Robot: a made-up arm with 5 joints. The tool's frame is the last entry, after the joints.
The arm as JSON. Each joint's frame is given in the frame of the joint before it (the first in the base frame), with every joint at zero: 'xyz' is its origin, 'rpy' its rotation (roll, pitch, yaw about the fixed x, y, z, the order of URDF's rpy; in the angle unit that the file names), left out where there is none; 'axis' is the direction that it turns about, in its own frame. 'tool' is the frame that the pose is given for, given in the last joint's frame.
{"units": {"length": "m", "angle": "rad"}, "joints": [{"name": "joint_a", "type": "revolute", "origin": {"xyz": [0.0, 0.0, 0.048]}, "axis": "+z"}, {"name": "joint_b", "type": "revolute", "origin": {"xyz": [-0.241, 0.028, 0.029]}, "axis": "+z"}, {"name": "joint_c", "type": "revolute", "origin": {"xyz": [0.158, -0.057, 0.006], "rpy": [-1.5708, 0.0, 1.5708]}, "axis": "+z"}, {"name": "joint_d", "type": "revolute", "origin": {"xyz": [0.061, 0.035, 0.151], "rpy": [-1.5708, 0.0, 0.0]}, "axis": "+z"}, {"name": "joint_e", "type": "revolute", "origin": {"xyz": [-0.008, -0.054, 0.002], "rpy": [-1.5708, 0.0, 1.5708]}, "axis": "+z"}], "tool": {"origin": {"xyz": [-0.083, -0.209, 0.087], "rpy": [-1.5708, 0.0, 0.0]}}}
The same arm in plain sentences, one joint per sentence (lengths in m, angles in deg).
The arm has five revolute joints in a row. What follows holds with every joint at zero, and every direction is one of the base frame's. The first joint lies 0.048 m along +z from the base frame's origin and rotates about +z. The second joint lies 0.241 m along -x and 0.028 m along +y and 0.029 m along +z from the first joint and rotates about +z. The third joint lies 0.158 m along +x and 0.057 m along -y and 0.006 m along +z from the second joint and rotates about -x. The fourth joint lies 0.151 m along -x and 0.061 m along +y and 0.035 m along -z from the third joint and rotates about -z. The fifth joint lies 0.054 m along -x and 0.008 m along -y and 0.002 m along -z from the fourth joint and rotates about -y. The tool frame, which is the frame that the pose is given for, lies 0.083 m along -x and 0.087 m along -y and 0.209 m along -z from the fifth joint; its axes are the base frame's turned by roll 0, pitch 0 and yaw 0 deg (as in URDF: about the fixed x, then y, then z).
